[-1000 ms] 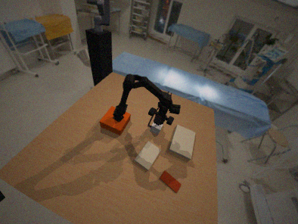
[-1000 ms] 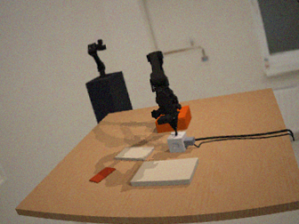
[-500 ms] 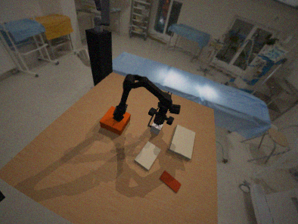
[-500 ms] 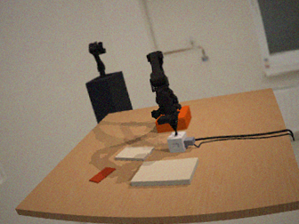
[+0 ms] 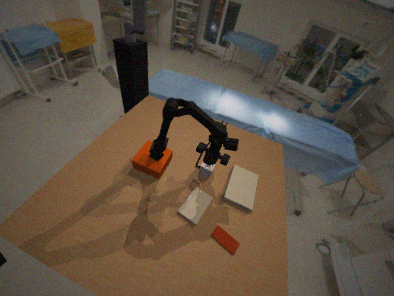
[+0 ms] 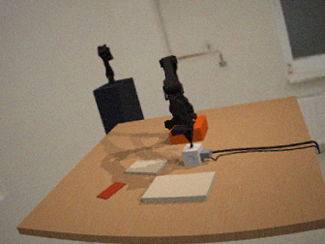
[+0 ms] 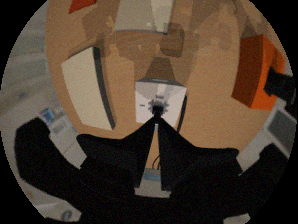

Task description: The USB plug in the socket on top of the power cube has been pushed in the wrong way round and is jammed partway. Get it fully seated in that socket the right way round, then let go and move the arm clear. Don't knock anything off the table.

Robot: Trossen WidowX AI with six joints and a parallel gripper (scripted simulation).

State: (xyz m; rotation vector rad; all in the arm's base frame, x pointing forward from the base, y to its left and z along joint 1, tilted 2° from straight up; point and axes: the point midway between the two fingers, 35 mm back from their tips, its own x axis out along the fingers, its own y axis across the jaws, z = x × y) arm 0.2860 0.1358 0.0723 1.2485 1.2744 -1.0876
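My gripper tip is 2 cm above the dark USB plug. From my gripper tip the other things lie so: flat red card 31 cm to the right, 27 cm ahead, 10 cm below.
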